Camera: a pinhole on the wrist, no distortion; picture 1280 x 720 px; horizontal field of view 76.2 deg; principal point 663.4 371.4 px. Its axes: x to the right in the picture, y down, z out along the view. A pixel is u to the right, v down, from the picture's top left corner.
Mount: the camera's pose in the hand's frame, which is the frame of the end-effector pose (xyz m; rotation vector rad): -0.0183 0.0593 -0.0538 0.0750 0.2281 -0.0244
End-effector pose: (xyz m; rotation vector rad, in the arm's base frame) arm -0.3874 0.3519 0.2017 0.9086 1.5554 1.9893
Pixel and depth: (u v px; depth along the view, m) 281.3 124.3 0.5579
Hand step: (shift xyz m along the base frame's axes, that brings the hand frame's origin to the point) 0.4891 0.2877 -0.0985
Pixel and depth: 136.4 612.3 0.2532
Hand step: 0.2572 0.0430 0.1208
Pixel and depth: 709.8 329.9 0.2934
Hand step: 0.1236 0.1894 0.0676
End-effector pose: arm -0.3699 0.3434 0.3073 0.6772 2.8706 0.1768
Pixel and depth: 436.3 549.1 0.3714
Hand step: 0.1472 0.1100 -0.3051
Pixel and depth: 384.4 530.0 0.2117
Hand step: 0.1072 0.0701 -0.1474
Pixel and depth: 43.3 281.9 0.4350
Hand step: 0.2985 -0.0931 -0.3947
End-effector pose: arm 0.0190 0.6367 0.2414 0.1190 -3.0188 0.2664
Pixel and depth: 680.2 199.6 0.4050
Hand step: -0.1060 -0.1205 -0.3059
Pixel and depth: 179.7 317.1 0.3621
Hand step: 0.1095 -0.0410 -0.3562
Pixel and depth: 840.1 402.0 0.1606
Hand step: -0.0656 0.0310 -0.0957
